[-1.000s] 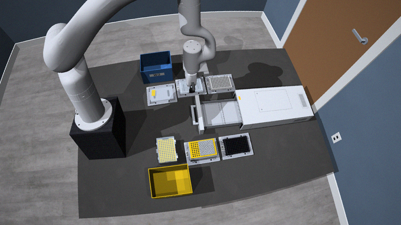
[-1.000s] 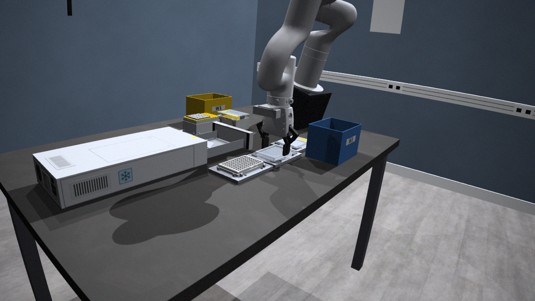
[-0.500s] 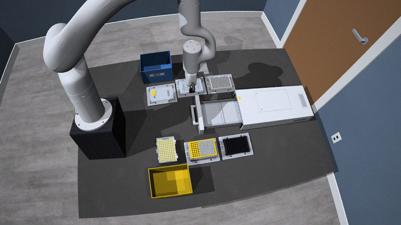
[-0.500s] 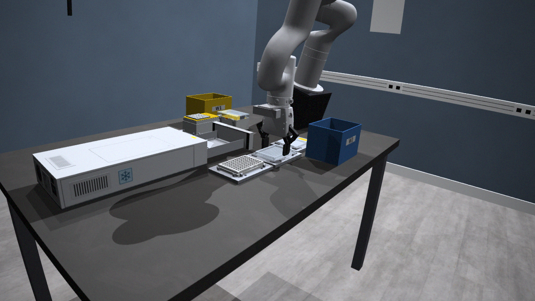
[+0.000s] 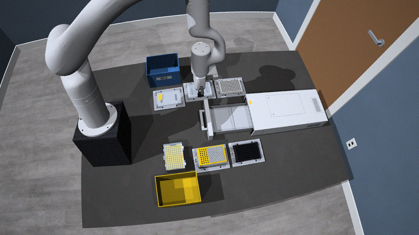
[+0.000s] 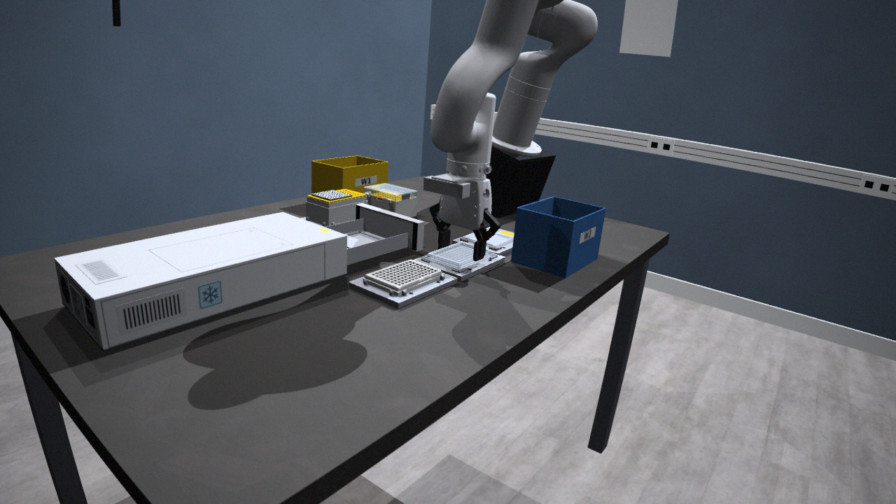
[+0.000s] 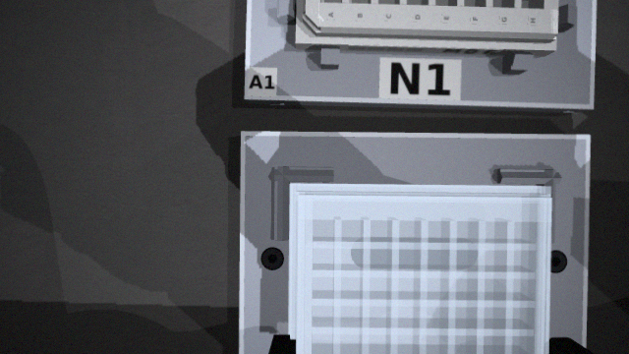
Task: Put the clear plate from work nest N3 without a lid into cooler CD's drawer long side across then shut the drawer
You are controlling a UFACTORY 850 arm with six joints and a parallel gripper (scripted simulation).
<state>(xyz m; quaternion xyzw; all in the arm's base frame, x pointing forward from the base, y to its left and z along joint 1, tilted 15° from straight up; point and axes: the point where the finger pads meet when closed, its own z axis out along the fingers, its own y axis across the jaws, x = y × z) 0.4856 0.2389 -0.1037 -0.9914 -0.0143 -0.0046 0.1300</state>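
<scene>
Now: the clear plate 10 mm below my hand. Also, from my hand: blue bin: 190 mm behind, 130 mm to the left, 10 mm above; flat lid: 170 mm behind, 30 mm to the right, 20 mm below; white well plate: 170 mm ahead, 10 mm below.
</scene>
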